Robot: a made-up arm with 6 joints.
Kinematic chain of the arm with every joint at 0, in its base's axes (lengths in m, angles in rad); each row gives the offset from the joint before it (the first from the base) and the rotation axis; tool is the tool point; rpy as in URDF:
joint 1: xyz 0 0 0.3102 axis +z
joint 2: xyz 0 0 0 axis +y
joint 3: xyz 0.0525 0 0.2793 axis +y
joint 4: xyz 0.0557 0 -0.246 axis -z
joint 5: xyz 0 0 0 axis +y
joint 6: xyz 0.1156 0 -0.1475 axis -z
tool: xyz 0 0 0 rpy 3.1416 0 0
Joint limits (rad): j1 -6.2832..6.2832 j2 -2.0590..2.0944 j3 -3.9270..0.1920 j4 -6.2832..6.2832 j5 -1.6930..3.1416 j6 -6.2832..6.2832
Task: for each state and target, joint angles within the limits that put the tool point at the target. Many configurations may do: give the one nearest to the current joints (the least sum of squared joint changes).
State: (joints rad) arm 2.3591 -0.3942 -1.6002 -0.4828 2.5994 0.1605
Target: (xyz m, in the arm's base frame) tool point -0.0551 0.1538 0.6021
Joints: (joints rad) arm 2.4188 -0.4362 -1.7183 -0.4593 2.5543 0.1605
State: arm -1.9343 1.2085 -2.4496 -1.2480 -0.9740 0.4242
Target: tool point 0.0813 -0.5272 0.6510
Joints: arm -1.7195 0.8450 -2.6043 -1.0749 -0.6284 0.4242
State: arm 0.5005 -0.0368 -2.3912 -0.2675 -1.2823 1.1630
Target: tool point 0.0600 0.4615 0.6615
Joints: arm 1.2112 0.6571 -2.0379 -0.6191 -1.1213 1.1630
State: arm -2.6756 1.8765 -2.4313 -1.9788 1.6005 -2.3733
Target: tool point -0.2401 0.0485 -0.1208
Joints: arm -2.5052 2.0277 -1.7327 -1.3519 2.1190 -2.3733
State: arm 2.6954 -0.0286 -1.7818 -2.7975 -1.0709 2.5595
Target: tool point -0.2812 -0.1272 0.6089
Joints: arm 3.1837 -0.0752 -1.9272 -2.4787 -0.9468 2.5595
